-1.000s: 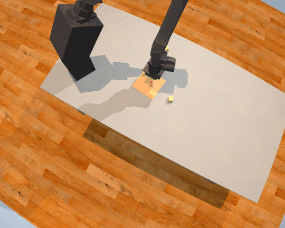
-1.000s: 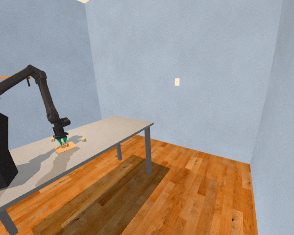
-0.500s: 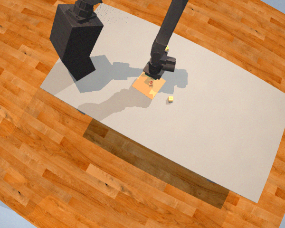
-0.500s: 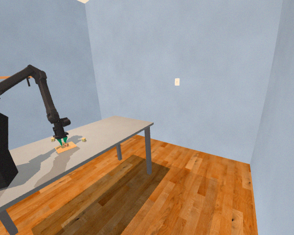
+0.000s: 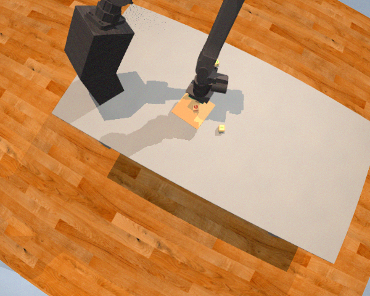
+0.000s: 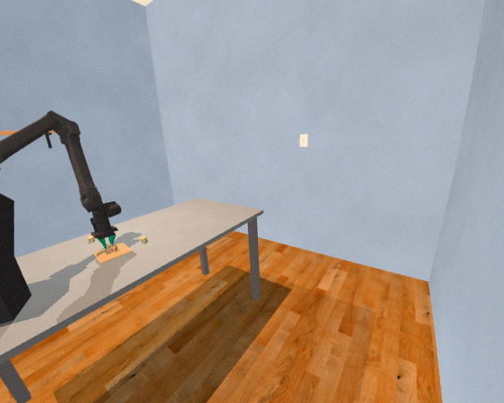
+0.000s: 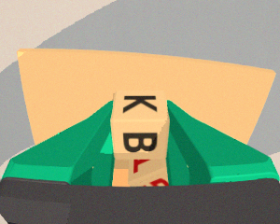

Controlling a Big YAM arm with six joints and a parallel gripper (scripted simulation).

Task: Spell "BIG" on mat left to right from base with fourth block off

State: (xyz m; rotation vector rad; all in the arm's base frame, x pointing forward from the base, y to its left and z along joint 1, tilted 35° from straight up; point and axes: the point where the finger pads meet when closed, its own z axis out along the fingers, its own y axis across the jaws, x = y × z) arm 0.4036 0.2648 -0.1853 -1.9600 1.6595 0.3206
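My gripper is now 4 cm to the left of the mat, 1 cm short of it and 1 cm above it. Also, from my hand: block: 20 cm to the left, 7 cm behind.
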